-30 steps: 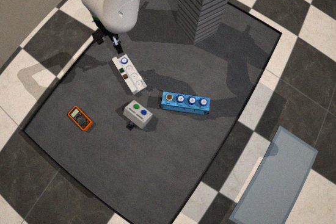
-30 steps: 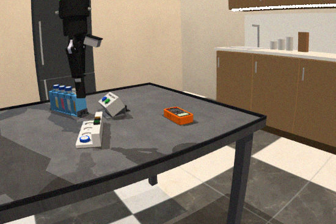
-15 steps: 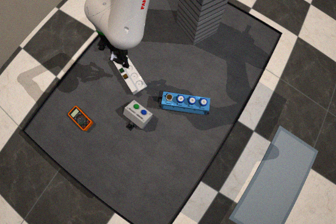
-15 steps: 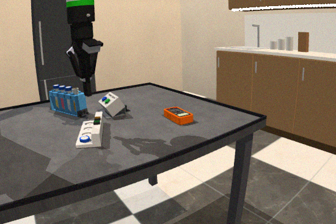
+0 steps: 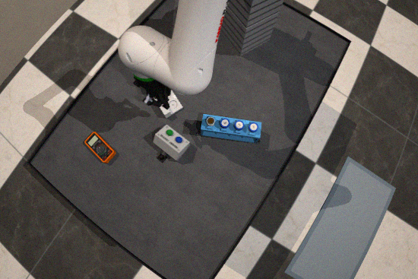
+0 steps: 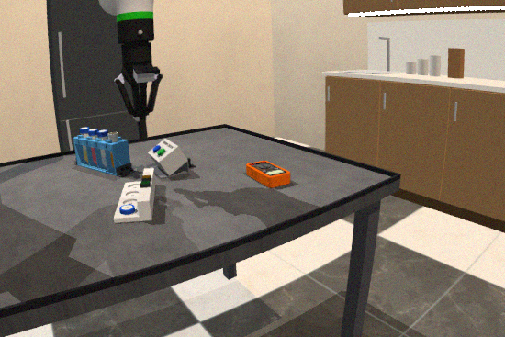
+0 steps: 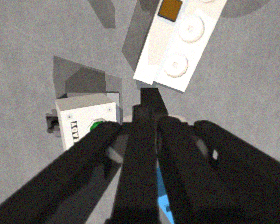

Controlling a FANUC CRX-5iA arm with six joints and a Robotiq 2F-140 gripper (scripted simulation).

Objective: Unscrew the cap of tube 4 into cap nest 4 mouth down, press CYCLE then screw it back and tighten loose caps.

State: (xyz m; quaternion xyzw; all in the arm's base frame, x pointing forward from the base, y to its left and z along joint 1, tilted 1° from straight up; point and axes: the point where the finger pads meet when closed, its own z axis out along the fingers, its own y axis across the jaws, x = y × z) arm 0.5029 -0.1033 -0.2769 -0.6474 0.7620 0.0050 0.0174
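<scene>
Now: the blue key 8 cm ahead of my hand, 9 cm to the left of it and 9 cm below it. Also, from my hand: grey key housing: 9 cm ahead, 7 cm to the left, 10 cm below; then green key: 7 cm ahead, 5 cm to the left, 9 cm below; then cap 2: 6 cm behind, 27 cm to the left, 4 cm below.
</scene>
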